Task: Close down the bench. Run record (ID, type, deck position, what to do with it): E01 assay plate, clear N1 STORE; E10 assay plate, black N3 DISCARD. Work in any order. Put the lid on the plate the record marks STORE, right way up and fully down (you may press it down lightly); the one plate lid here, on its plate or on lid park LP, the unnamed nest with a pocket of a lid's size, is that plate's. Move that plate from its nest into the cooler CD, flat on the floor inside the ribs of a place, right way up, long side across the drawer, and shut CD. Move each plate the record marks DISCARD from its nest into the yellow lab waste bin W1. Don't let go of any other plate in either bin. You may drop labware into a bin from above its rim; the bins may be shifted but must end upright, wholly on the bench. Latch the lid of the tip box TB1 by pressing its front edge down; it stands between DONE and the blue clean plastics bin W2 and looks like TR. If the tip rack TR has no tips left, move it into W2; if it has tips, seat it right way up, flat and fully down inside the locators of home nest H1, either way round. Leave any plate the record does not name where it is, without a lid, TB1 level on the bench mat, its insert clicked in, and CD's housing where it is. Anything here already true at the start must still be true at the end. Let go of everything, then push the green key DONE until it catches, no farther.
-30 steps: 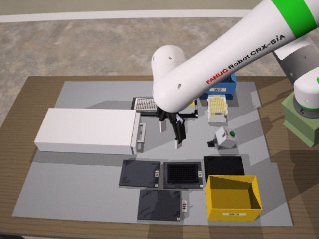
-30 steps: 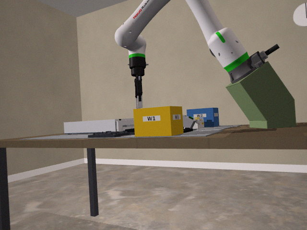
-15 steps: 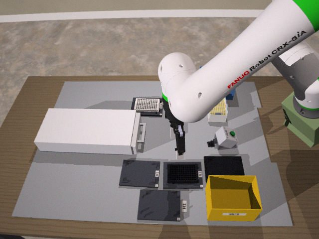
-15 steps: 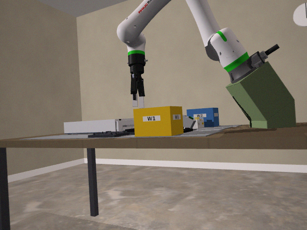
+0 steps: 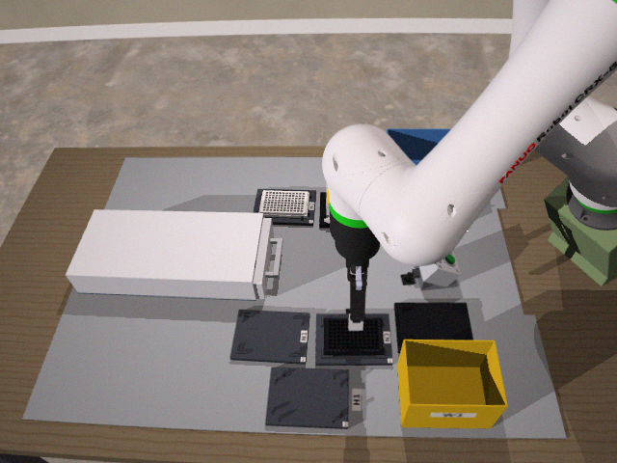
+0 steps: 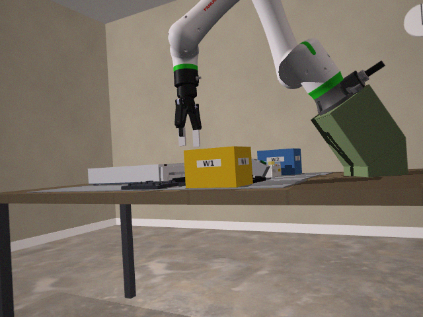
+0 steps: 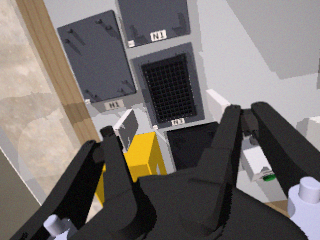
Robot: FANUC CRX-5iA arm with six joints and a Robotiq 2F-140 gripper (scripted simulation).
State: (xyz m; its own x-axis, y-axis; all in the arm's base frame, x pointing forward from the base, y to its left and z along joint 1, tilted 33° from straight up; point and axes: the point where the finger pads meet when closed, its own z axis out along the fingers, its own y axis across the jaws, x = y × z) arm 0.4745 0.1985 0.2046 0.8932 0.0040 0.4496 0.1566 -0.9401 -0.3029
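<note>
My hand is 15 cm above the black plate. From my hand the other things lie so: home nest H1: 7 cm ahead, 15 cm to the left, 16 cm below; then nest N1: 18 cm ahead, 2 cm to the left, 16 cm below; then nest N3: 16 cm below.
</note>
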